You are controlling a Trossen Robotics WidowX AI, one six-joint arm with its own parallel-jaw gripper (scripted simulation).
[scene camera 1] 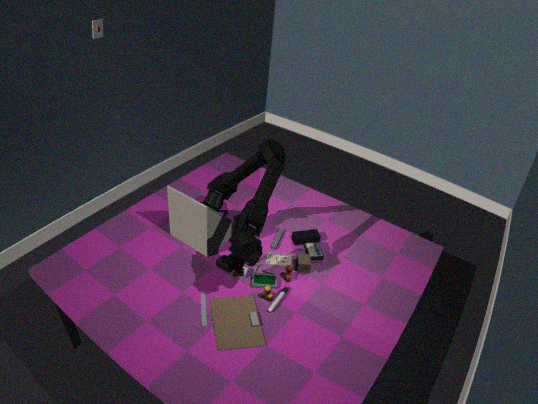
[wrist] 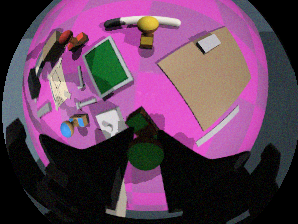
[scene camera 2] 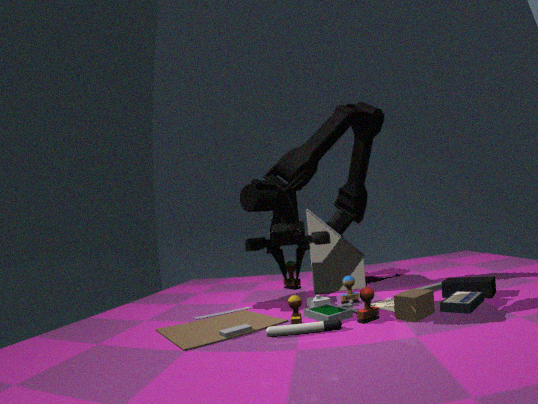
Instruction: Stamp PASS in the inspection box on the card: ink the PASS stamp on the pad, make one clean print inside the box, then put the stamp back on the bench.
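You'd find my gripper in scene camera 1 and in the wrist view too, and along with the gripper I can see a green-knobbed stamp and a brown clipboard.
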